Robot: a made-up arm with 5 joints. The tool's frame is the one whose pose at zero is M. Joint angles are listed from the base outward.
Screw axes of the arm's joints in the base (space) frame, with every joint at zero. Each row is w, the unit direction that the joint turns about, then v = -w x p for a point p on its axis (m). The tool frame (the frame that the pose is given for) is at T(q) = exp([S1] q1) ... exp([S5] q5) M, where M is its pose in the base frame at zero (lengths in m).
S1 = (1, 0, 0, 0, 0.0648, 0)
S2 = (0, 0, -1, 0.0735, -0.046, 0)
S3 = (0, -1, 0, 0.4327, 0, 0.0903)
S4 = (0, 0, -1, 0.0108, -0.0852, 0)
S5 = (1, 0, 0, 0, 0.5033, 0.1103)
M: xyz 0.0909 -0.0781 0.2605 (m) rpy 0 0 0 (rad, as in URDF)
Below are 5 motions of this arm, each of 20 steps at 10 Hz.
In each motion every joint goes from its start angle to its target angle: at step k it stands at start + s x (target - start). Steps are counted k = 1, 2, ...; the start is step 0. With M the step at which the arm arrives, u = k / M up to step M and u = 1 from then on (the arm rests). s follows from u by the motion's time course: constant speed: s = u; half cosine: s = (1 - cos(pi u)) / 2; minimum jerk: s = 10 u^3 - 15 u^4 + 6 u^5.
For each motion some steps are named. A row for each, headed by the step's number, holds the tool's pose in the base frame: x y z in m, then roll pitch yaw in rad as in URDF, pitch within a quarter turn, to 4 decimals.
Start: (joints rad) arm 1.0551 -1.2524 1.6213 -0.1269 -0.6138
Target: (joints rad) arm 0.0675 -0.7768 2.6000 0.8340 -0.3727
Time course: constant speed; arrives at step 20
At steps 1, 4, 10, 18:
1: 0.1074 -0.5102 0.3411 2.2557 -0.4947 -1.6931
4: 0.1170 -0.4798 0.3775 2.1943 -0.4611 -1.6132
10: 0.1205 -0.4002 0.4512 2.1624 -0.3747 -1.5284
18: 0.1071 -0.2515 0.5458 2.2984 -0.2918 -1.4759

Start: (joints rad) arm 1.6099 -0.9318 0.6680 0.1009 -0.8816
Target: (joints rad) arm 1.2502 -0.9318 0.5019 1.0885 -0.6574
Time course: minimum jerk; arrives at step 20
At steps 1, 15, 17, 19, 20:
1: 0.2162 -0.3736 -0.0396 1.3674 -0.5728 -0.8611
15: 0.0916 -0.2634 -0.1082 1.0303 0.0318 -0.2989
17: 0.0743 -0.2606 -0.1109 1.0111 0.0984 -0.2848
19: 0.0684 -0.2599 -0.1115 1.0047 0.1207 -0.2813
20: 0.0682 -0.2598 -0.1115 1.0044 0.1217 -0.2812

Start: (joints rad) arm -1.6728 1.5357 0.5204 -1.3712 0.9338
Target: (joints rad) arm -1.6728 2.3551 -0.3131 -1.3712 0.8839
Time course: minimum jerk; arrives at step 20
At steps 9, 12, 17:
9: 0.2307 0.3074 0.0835 -0.9697 -0.4874 0.0951
12: 0.2344 0.3249 0.1345 -0.7509 -0.7202 0.0770
17: 0.2260 0.3459 0.1909 -0.4963 -0.9543 0.0456

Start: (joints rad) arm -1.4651 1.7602 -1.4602 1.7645 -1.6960
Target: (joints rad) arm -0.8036 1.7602 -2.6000 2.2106 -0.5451
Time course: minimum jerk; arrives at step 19
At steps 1, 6, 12, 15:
1: -0.0858 0.7306 0.1928 -1.7307 0.1848 2.9235
6: -0.0620 0.6959 0.3086 -1.8511 0.0894 2.8366
12: -0.0211 0.4724 0.5702 -2.1652 -0.3496 2.9073
15: -0.0229 0.3683 0.6204 -2.3197 -0.4644 3.0891

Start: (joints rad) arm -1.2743 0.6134 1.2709 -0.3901 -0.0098
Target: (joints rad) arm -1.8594 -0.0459 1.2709 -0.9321 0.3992
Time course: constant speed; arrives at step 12
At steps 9, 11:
9: 0.1140 0.4253 -0.0961 -1.5193 0.8839 1.0960
11: 0.0803 0.3792 -0.1674 -1.3825 1.1077 1.1225

